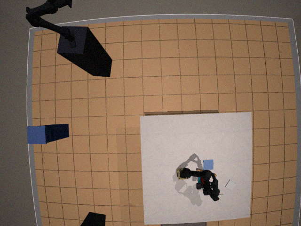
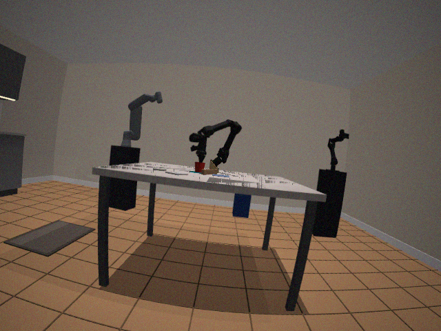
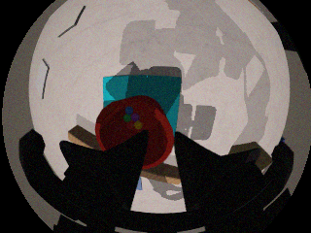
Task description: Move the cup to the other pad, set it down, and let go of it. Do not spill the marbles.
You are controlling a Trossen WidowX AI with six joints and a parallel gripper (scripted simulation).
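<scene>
Now: the red cup 3 cm ahead of my gripper tip and 2 cm below it. From my gripper tip the other things lie so: low wooden bar (9 cm to the left, 5 cm below, 5 cm ahead); cyan pad (7 cm below, 3 cm ahead); pale blue pad (17 cm to the left, 7 cm below, 7 cm ahead).
</scene>
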